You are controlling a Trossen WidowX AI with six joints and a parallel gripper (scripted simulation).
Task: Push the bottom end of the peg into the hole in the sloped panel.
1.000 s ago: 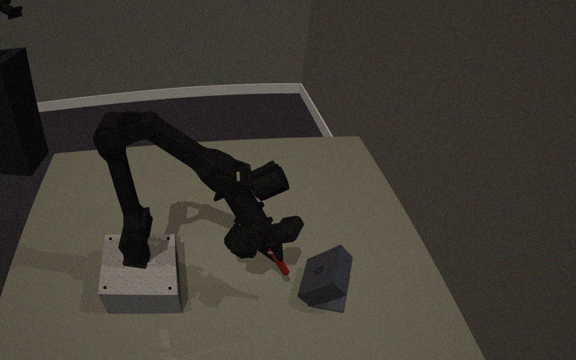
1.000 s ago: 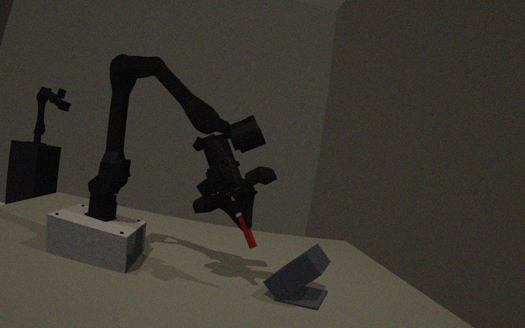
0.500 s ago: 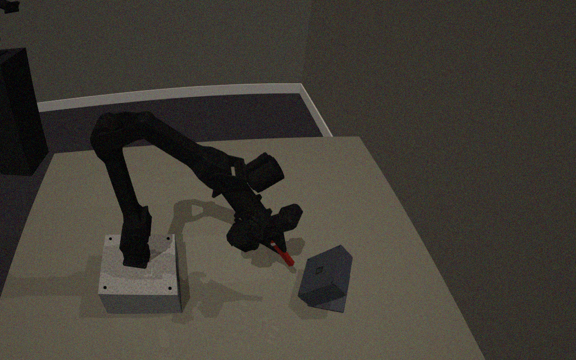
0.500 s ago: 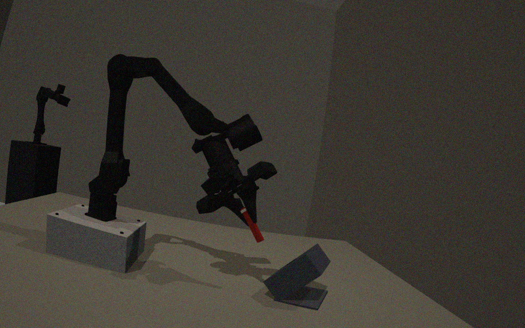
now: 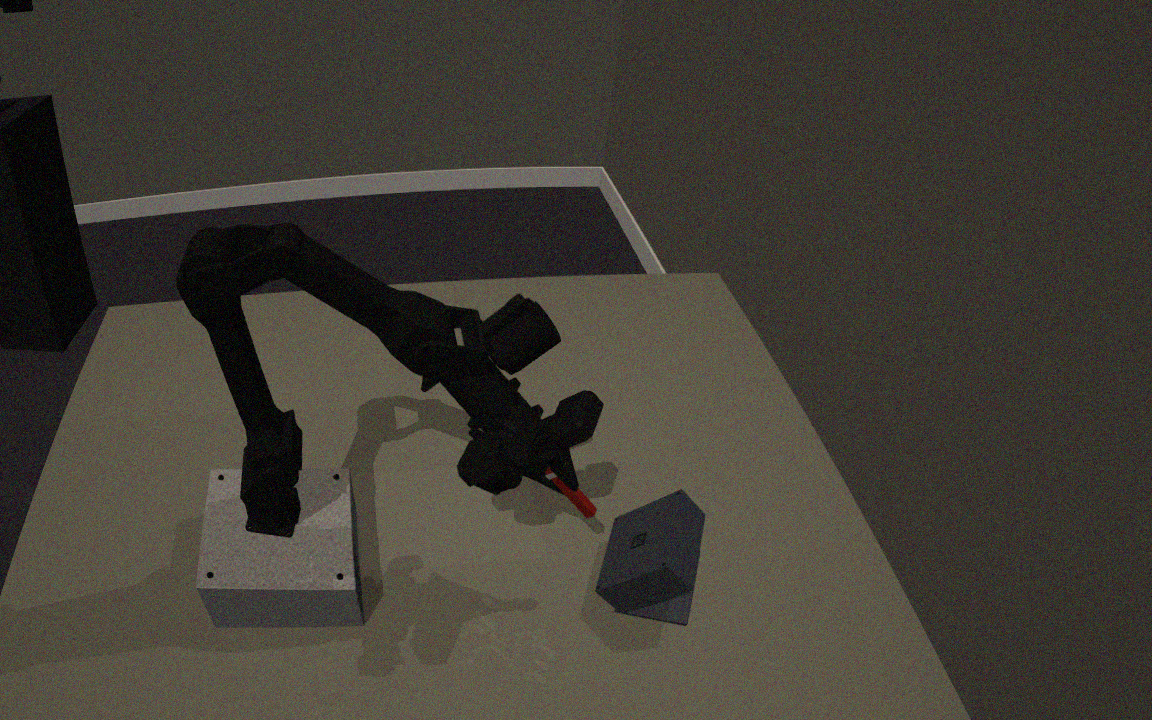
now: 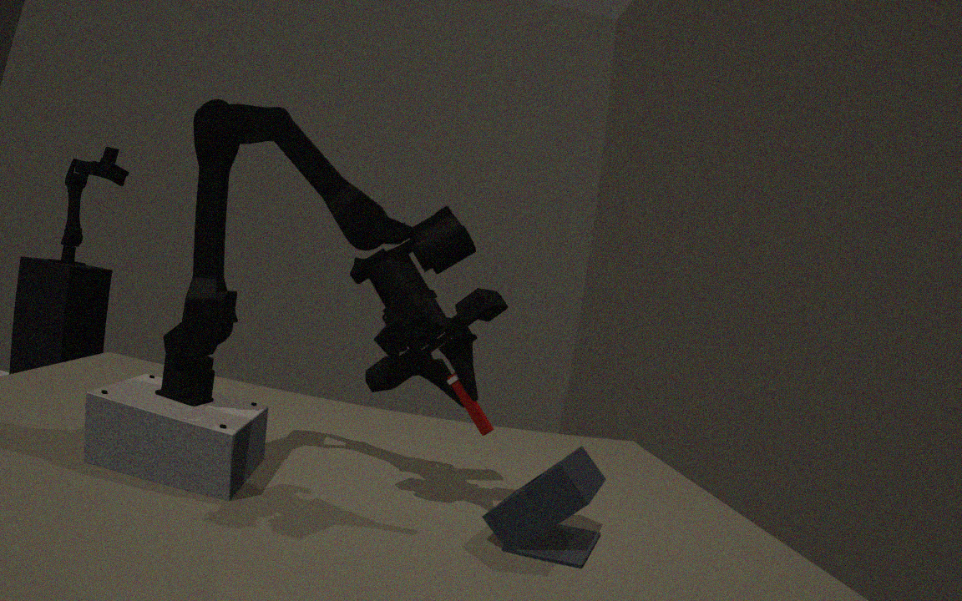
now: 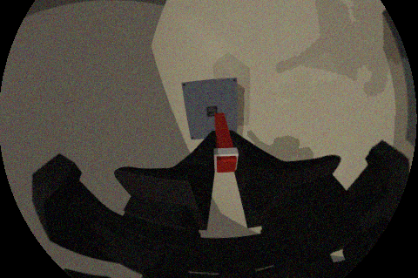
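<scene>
Right now the blue-grey sloped panel is 11 cm ahead of my gripper tip, 2 cm to the right of it and 10 cm below it. Also, from my gripper tip: red square peg: 1 cm behind, 1 cm above.
</scene>
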